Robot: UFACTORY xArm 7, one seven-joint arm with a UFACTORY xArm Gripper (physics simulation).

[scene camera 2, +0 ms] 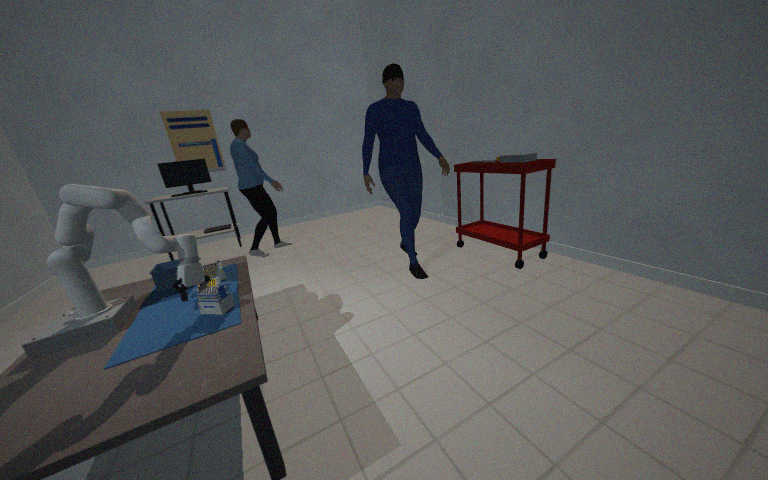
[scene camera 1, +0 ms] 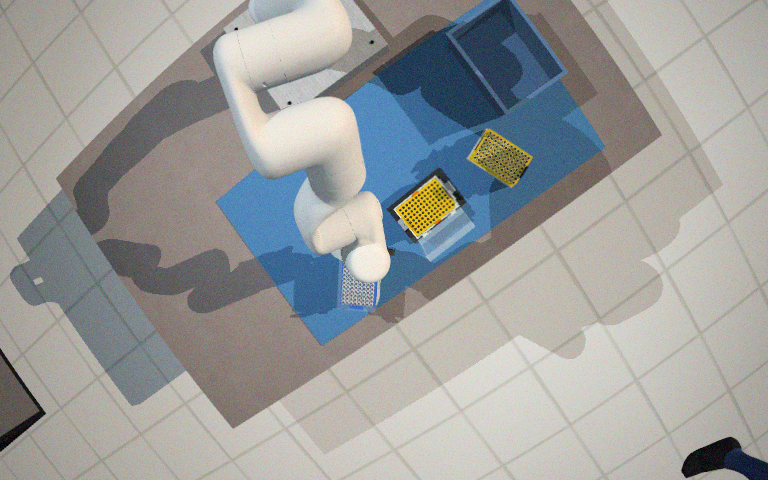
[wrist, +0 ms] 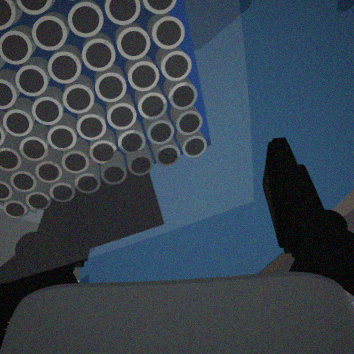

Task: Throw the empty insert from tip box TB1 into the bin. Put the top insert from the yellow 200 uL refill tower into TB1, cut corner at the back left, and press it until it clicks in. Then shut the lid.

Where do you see a tip box TB1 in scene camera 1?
459,201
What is the gripper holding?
Nothing.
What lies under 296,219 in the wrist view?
The gripper.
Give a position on a blue mat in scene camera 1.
424,111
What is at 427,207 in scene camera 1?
A yellow insert.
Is the gripper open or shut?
Open.
